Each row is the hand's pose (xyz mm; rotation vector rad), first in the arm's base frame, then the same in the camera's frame.
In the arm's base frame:
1: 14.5 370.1 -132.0 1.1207 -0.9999 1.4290
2: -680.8 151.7 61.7 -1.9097 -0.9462 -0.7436
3: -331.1 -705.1 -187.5 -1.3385 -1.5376 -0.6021
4: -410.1 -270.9 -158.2 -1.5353 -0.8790 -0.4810
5: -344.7 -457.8 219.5 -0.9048 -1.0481 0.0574
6: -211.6 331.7 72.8 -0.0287 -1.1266 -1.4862
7: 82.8 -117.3 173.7 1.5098 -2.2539 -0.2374
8: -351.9 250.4 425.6 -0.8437 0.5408 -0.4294
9: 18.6 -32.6 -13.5 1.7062 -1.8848 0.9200
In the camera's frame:
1: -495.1 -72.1 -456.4 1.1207 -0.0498 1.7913
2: -934.6 -396.6 63.4 -2.0113 -1.5464 0.1238
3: -186.4 -992.6 123.4 -1.2579 -1.8303 0.3847
4: -491.4 -707.2 -22.2 -1.7319 -1.2473 0.4032
5: -305.6 -586.4 342.1 -1.0739 -1.0247 0.9597
6: -645.8 -71.3 -188.4 -0.2887 -1.2053 -0.6150
7: -144.8 -200.8 -13.2 1.5681 -1.4525 0.3512
8: -690.8 22.8 185.6 -1.5804 0.3920 0.0387
9: -258.8 -279.3 -178.0 1.8496 -0.8556 1.2306

